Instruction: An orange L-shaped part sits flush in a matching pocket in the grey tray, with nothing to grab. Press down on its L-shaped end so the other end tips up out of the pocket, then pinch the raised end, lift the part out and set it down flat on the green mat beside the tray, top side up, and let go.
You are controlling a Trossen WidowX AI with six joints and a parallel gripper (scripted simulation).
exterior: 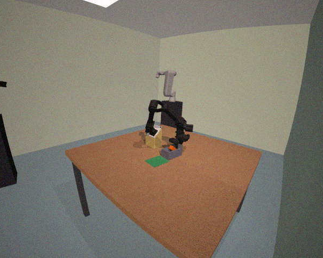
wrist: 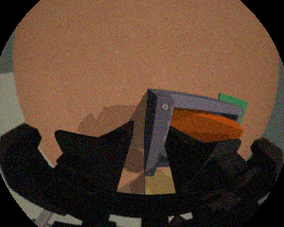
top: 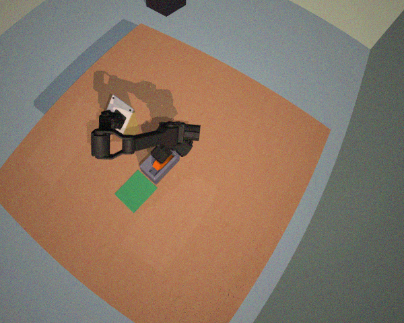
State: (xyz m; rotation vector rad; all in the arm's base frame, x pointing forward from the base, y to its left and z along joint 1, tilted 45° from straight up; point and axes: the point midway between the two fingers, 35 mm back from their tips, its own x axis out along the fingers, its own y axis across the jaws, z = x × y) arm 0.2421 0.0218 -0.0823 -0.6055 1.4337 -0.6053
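Right now the orange L-shaped part is 10 mm behind my gripper tip, 50 mm to the right of it and 10 mm below it. Also, from my gripper tip: green mat 10 mm behind, 230 mm to the right, 60 mm below.
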